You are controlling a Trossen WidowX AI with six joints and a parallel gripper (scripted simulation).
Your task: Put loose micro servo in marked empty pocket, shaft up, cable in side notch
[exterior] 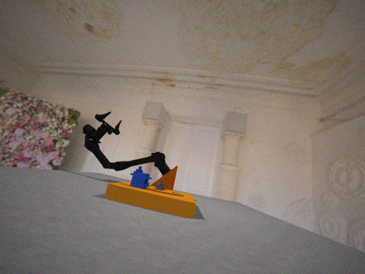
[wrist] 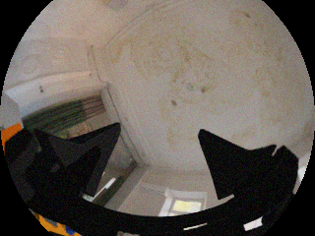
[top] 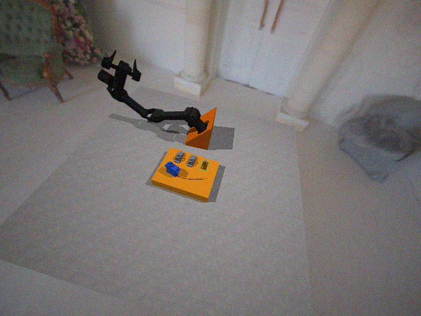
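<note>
Right now the orange deck is 380 mm ahead of my gripper tip, 400 mm to the left of it and 410 mm below it.
</note>
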